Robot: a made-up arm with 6 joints.
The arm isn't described. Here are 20 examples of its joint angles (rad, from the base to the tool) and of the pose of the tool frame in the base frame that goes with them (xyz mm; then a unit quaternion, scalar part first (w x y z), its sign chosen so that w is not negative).
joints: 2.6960 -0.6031 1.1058 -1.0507 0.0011 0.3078
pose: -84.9 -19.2 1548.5 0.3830 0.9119 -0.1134 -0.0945
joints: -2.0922 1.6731 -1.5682 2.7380 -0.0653 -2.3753
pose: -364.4 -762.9 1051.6 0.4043 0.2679 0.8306 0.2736
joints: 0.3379 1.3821 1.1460 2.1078 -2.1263 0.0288
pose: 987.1 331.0 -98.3 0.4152 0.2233 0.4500 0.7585
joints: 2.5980 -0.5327 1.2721 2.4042 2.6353 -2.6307
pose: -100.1 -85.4 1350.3 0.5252 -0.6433 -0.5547 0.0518
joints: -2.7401 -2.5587 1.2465 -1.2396 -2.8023 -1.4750
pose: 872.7 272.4 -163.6 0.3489 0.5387 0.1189 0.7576
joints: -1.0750 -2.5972 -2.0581 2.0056 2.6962 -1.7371
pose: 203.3 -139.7 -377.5 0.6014 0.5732 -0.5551 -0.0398
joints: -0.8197 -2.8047 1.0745 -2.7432 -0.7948 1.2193
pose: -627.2 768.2 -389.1 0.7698 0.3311 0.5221 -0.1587
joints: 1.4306 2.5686 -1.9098 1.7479 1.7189 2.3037
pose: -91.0 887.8 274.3 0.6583 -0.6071 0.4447 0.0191
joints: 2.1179 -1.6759 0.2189 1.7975 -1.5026 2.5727
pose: 720.6 -1107.4 319.1 0.5588 0.4131 -0.2046 -0.6894
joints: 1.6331 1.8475 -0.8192 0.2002 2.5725 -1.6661
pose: -159.1 1267.1 352.8 0.4163 0.0918 -0.1827 0.8860
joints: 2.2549 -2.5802 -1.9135 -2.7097 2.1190 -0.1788
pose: -182.2 221.5 -398.8 0.0739 0.1123 0.9472 0.2913
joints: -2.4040 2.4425 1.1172 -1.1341 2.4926 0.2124
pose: -137.0 -121.1 -729.3 0.5015 -0.1128 0.8485 0.1260
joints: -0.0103 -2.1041 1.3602 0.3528 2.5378 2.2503
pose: -921.4 146.8 440.2 0.2656 0.2926 0.2777 -0.8756
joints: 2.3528 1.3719 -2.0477 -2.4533 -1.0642 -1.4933
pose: -319.6 142.2 1115.3 0.5783 0.2709 0.6757 0.3682
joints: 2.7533 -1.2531 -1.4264 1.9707 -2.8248 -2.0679
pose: 869.6 -390.1 6.9 0.4255 -0.0051 0.8998 0.0962
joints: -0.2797 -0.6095 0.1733 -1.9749 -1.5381 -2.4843
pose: -594.5 369.6 1515.3 0.6812 0.4116 -0.4138 -0.4420
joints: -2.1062 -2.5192 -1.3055 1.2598 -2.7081 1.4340
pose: 33.5 -9.1 -729.7 0.4983 0.1294 0.8536 -0.0793
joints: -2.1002 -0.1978 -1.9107 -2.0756 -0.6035 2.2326
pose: 527.4 682.3 668.9 0.0649 0.2415 0.7124 -0.6557
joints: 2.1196 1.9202 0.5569 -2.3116 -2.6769 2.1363
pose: -600.5 847.1 -400.8 0.2632 -0.4224 0.4202 0.7588
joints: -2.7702 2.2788 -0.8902 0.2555 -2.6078 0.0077
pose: -1065.0 -477.2 11.9 0.2464 0.4226 0.6829 -0.5426
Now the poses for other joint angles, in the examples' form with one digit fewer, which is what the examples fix.
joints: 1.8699 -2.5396 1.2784 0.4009 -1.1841 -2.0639
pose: 294 -1023 -134 0.120 -0.078 -0.143 0.979
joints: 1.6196 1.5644 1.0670 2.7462 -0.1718 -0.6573
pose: -133 1146 -381 0.681 -0.297 0.116 -0.659
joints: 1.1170 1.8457 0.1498 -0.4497 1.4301 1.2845
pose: 515 1215 -310 0.622 -0.489 -0.293 -0.537
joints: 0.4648 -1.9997 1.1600 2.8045 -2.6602 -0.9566
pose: -928 -394 446 0.183 0.285 0.463 -0.819
